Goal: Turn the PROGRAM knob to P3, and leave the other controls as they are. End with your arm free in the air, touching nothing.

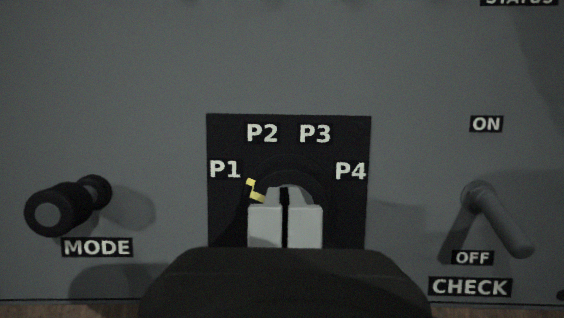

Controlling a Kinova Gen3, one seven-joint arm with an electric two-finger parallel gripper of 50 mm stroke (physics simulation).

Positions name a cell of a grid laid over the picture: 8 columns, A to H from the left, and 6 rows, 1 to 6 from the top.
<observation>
A mode knob (A5) is 22 cm from the lens.
</observation>
